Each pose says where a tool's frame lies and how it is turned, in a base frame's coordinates. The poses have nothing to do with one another.
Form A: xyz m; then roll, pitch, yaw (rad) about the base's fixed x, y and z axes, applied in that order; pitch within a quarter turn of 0, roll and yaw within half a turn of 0.
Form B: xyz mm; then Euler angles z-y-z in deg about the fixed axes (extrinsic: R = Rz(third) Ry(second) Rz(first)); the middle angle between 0 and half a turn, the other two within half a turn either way. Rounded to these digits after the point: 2 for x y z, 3 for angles.
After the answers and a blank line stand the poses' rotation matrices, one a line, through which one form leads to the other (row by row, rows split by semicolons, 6 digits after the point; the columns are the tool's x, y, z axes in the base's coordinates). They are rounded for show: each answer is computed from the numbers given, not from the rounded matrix.
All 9 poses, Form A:
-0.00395 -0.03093 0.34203 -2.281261 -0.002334 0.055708
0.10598 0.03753 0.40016 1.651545 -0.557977 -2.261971
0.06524 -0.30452 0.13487 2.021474 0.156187 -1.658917
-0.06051 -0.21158 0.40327 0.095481 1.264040 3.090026
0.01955 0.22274 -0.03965 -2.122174 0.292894 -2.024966
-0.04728 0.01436 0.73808 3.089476 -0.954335 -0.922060
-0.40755 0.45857 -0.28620 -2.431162 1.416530 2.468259
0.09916 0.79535 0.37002 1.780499 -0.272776 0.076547
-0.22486 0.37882 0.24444 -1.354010 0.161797 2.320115
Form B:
-3.95 -30.93 342.03 -90.176 130.706 93.077
105.98 37.53 400.16 122.054 93.924 142.852
65.24 -304.52 134.87 80.077 115.485 170.646
-60.51 -211.58 403.27 1.730 72.507 171.309
19.55 222.74 -39.65 -70.504 120.103 -15.953
-47.28 14.36 738.08 177.886 125.266 -56.488
-407.55 458.57 -286.20 -5.791 96.689 -79.623
99.16 795.35 370.02 105.961 101.565 -82.333
-224.86 378.82 244.44 -80.512 77.744 -139.099

0.998446 0.038080 -0.040688; 0.055679 -0.651076 0.756968; 0.002334 -0.758057 -0.652184
-0.540760 0.274259 -0.795211; -0.653635 0.458044 0.602460; 0.529471 0.845564 -0.068427
-0.086935 -0.446208 -0.890697; -0.983995 -0.101144 0.146711; -0.155553 0.889195 -0.430274
-0.301567 -0.142074 -0.942800; 0.015565 -0.989437 0.144123; -0.953318 0.028788 0.300593
-0.420032 -0.362859 0.831809; -0.860355 0.450831 -0.237782; -0.288724 -0.815527 -0.501551
0.349308 -0.821446 0.450789; -0.460699 -0.569490 -0.680762; 0.815929 0.030118 -0.577366
-0.120120 0.976506 0.178906; 0.095819 0.190773 -0.976946; -0.988125 -0.100208 -0.116483
0.960207 -0.246813 0.130715; 0.073645 -0.227710 -0.970940; 0.269406 0.941930 -0.200472
-0.672244 -0.050323 -0.738617; 0.722591 -0.261691 -0.639828; -0.161092 -0.963839 0.212283

